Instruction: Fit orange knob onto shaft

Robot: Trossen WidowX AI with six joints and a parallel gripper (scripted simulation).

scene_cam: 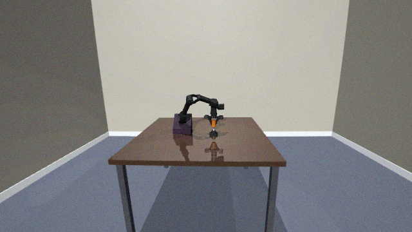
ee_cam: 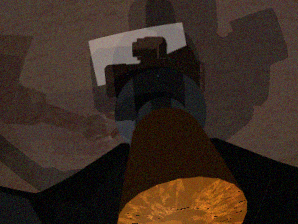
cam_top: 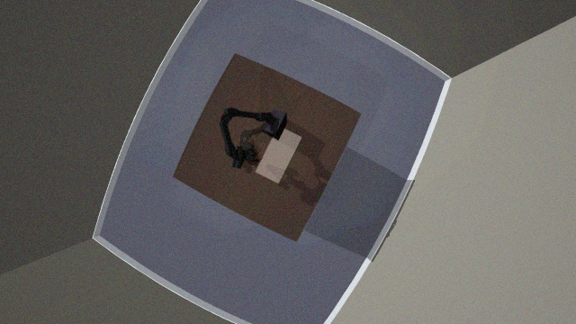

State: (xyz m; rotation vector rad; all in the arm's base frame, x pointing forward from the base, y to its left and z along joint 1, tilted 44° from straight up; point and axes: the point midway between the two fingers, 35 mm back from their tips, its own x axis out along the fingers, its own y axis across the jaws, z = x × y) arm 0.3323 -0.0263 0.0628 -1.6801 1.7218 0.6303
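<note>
Right now the dark round pedestal is 1 cm to the right of my gripper tip and 6 cm below it. From my gripper tip the other things lie so: orange knob 3 cm above.
</note>
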